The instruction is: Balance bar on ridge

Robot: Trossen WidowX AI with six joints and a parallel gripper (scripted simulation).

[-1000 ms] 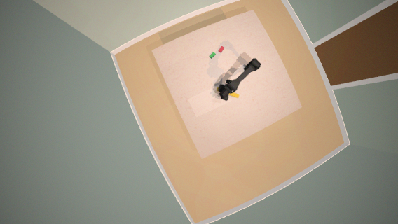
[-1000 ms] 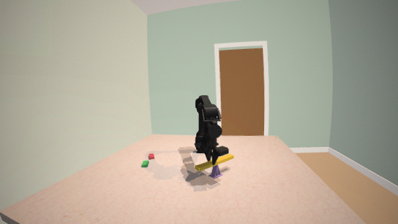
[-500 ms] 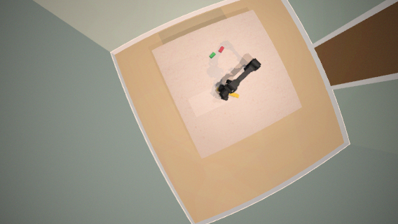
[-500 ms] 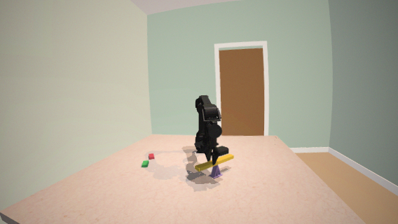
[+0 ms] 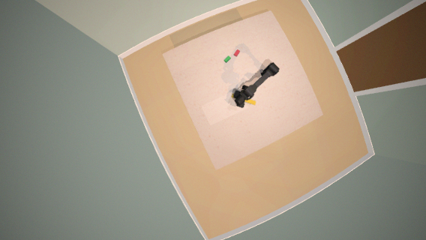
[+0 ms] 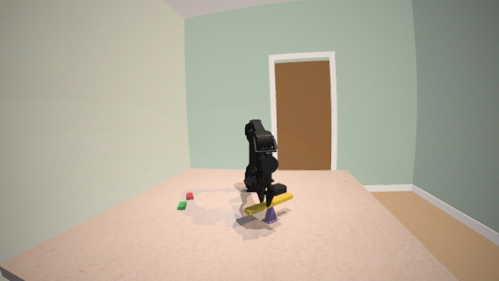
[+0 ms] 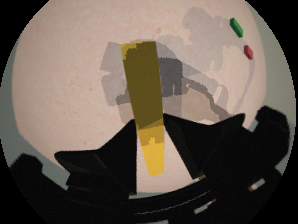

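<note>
The long yellow bar is 2 cm behind my gripper tip and 2 cm to the left of it. Also, from my gripper tip: small green block (7 cm behind, 41 cm to the right, 7 cm below); small red block (19 cm behind, 44 cm to the right, 7 cm below).
</note>
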